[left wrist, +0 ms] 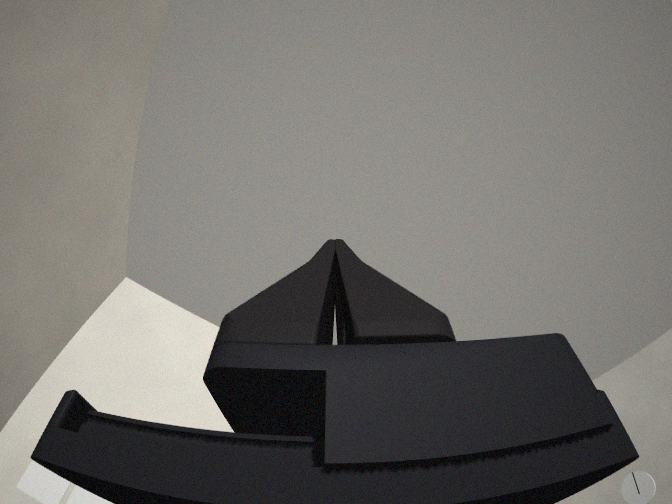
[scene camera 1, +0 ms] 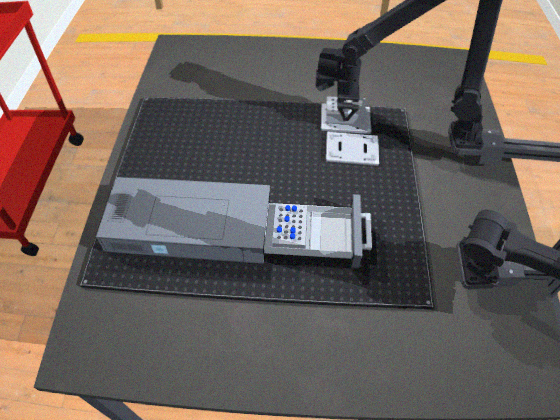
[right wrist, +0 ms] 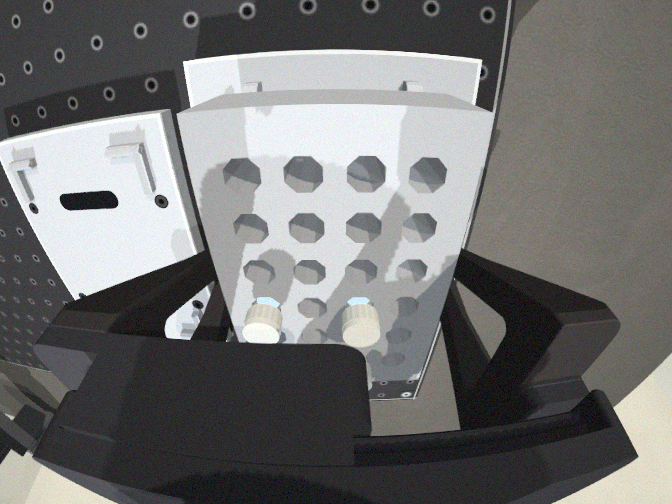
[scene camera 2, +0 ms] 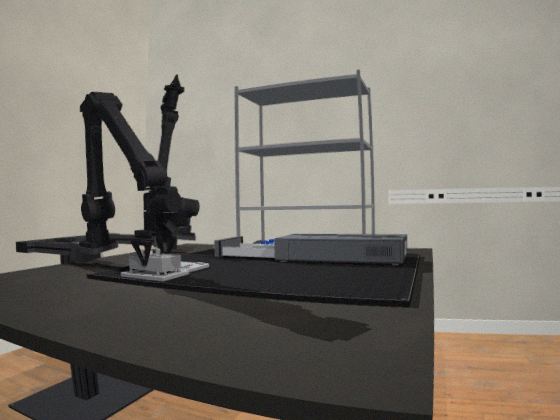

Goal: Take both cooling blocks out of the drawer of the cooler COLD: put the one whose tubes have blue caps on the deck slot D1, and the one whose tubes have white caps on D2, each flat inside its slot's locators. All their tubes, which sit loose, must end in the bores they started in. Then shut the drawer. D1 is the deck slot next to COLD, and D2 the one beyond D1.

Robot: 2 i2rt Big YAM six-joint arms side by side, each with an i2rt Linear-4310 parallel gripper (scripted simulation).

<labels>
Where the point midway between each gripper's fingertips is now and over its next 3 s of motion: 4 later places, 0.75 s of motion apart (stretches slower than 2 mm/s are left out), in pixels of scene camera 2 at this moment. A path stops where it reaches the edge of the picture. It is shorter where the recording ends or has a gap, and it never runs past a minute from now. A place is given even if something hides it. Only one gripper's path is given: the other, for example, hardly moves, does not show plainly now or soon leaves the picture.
My right gripper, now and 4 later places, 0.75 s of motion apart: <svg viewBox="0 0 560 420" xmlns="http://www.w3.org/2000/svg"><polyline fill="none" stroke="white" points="154,263 154,267 153,251 152,242 152,233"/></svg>
</labels>
